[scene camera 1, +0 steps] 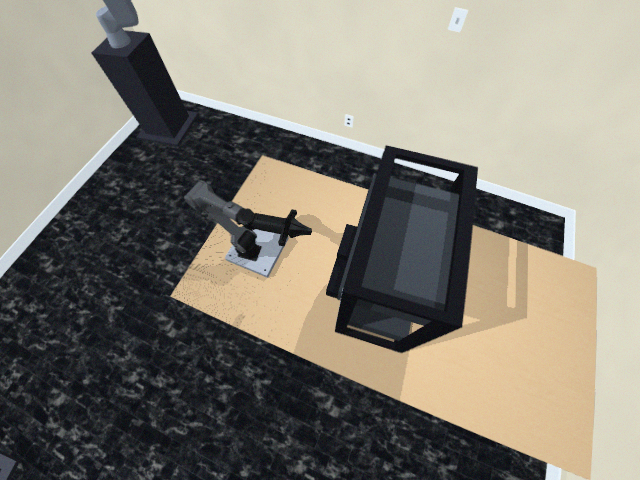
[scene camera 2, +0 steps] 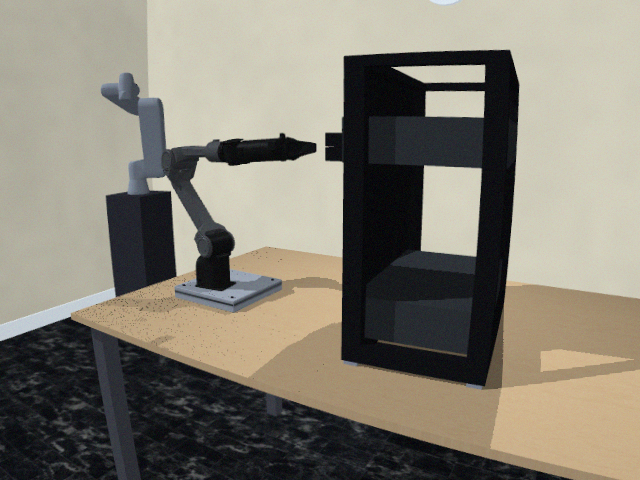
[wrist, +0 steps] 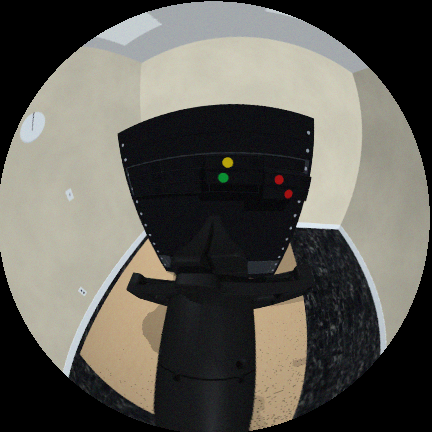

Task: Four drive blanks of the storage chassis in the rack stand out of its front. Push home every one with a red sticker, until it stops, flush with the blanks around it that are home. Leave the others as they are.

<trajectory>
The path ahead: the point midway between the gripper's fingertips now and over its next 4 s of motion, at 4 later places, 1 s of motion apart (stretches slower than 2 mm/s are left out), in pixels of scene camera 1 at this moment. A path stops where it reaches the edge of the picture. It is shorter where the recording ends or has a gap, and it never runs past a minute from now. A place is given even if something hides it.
The gripper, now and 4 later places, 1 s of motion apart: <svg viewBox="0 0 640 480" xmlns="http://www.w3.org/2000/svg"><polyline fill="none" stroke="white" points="311,231 302,259 315,264 335,269 341,271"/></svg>
</trajectory>
